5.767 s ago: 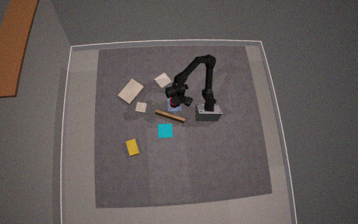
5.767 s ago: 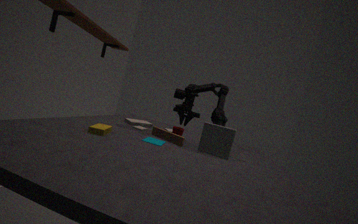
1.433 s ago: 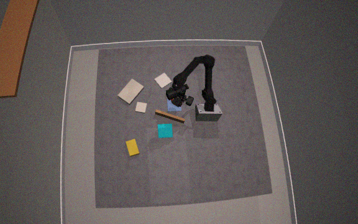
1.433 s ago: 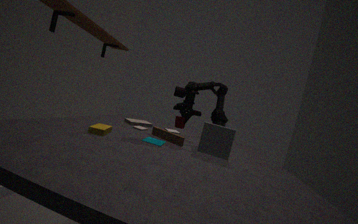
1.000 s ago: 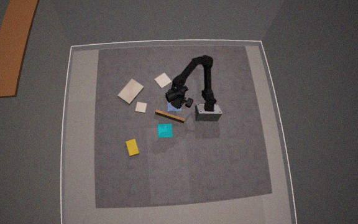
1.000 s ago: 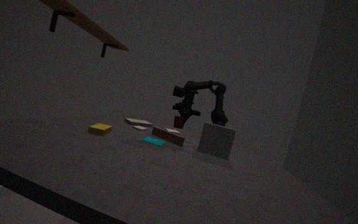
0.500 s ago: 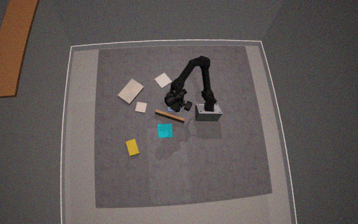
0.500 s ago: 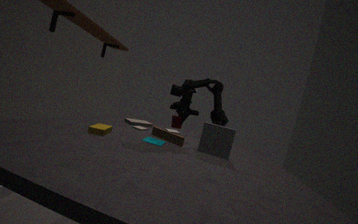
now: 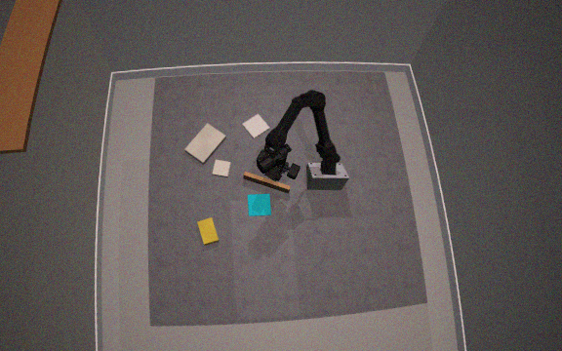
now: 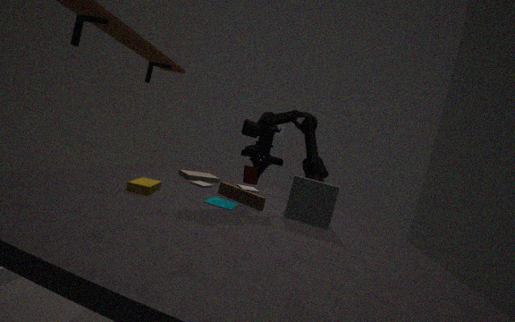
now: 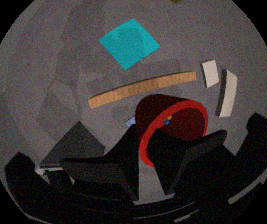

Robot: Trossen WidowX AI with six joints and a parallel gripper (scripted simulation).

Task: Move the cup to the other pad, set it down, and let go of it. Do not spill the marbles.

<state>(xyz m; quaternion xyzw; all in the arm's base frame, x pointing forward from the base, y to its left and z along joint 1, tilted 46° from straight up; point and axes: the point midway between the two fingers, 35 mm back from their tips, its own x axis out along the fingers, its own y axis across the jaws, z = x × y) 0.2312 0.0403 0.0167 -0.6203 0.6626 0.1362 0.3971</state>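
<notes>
My gripper tip is 130 mm to the right of the cyan pad, 120 mm above it and 60 mm short of it. The rest, counted from my gripper tip: red cup 30 mm ahead, 10 mm to the right; then wooden bar 100 mm below, 40 mm ahead, 30 mm to the left; then light blue pad 120 mm below, 80 mm to the right, 10 mm ahead.
</notes>
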